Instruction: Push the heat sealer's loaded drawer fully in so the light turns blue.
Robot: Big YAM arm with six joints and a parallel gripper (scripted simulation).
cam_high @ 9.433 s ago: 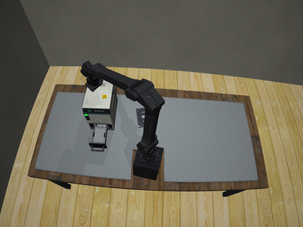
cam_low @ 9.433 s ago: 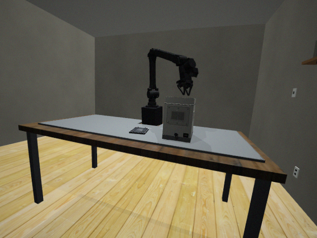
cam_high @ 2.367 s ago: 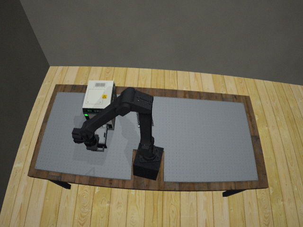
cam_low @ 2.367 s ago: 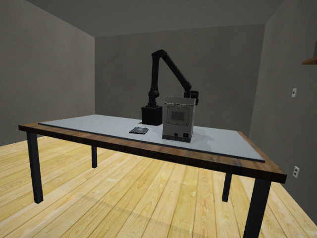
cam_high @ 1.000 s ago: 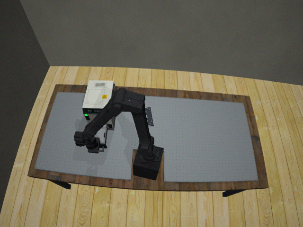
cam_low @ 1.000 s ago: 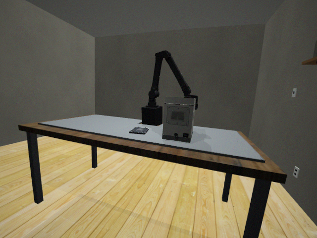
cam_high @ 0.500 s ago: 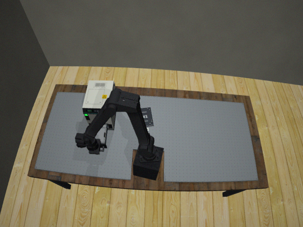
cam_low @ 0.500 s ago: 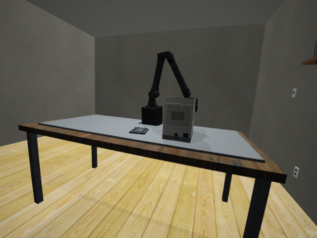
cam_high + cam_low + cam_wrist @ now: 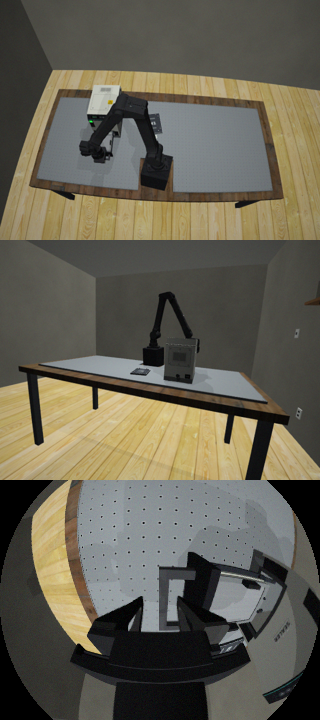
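Right now my hand is 100 mm short of the sealer drawer, 10 mm to the left of it and 10 mm above it.
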